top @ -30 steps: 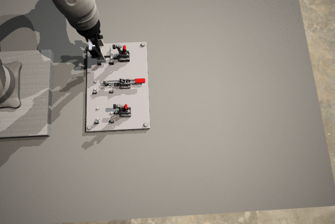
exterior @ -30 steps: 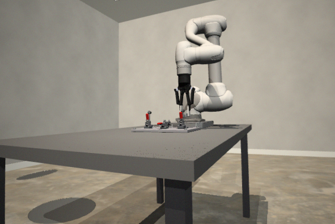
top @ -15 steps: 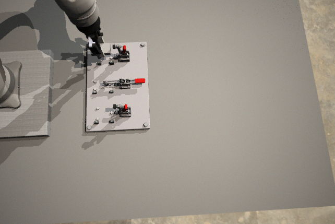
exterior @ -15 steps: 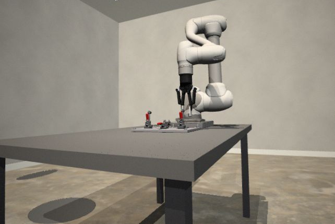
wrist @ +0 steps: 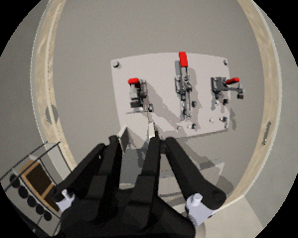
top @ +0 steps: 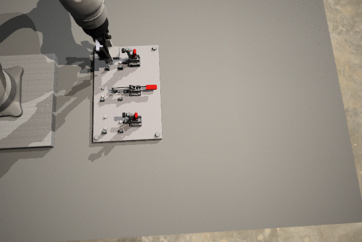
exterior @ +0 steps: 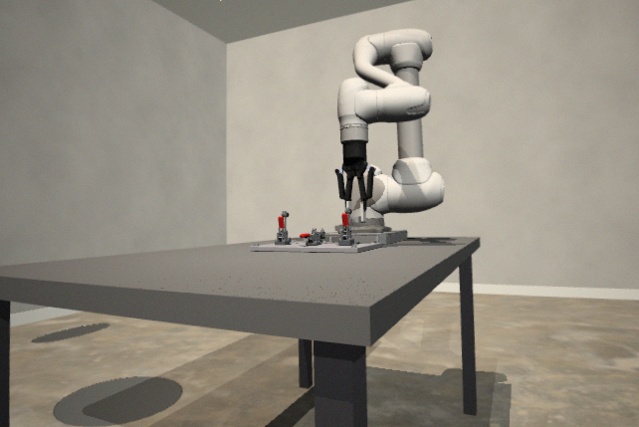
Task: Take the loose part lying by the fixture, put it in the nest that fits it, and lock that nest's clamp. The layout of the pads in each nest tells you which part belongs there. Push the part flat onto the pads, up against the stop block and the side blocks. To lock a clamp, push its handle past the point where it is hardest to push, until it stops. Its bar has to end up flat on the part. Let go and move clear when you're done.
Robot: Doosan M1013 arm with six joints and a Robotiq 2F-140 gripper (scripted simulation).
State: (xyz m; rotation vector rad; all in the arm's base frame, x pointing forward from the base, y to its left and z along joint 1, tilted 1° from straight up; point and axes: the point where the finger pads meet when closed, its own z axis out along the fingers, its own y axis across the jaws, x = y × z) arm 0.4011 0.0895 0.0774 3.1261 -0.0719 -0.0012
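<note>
Right now my hand is 120 mm to the left of the light grey fixture plate, 110 mm above it and 40 mm short of it. Also, from my hand: toggle clamp: 230 mm to the right, 70 mm ahead, 60 mm below; then flat grey part: 30 mm below.
</note>
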